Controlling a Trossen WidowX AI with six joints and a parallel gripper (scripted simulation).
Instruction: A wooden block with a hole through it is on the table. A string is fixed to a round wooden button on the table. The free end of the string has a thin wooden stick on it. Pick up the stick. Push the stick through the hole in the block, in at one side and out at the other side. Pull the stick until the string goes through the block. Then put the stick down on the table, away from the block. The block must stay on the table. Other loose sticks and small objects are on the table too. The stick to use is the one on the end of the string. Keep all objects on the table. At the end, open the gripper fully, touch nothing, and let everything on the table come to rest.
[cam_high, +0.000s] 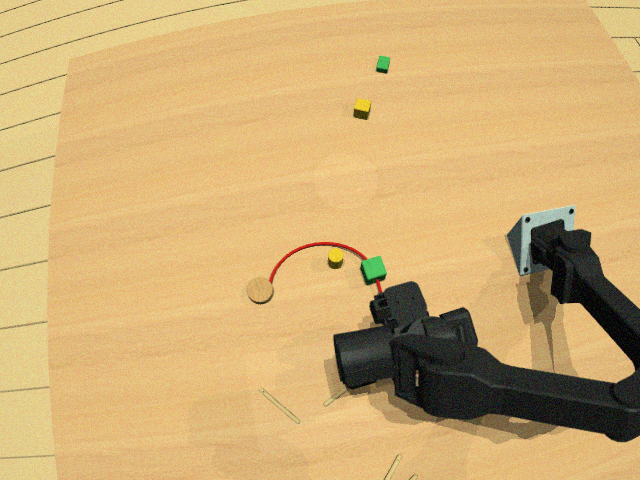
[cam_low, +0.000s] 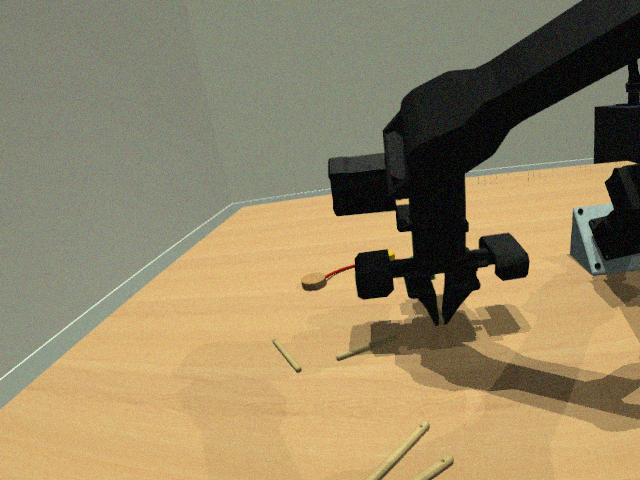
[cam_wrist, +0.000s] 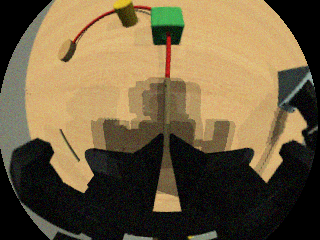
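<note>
Right now the thin stick is 4 cm to the right of my gripper tip and 1 cm above it. From my gripper tip the other things lie so: green block: 13 cm to the right, 2 cm above; round wooden button: 18 cm ahead, 14 cm to the right, 1 cm above; yellow cylinder: 5 cm ahead, 16 cm to the right, 2 cm above.
</note>
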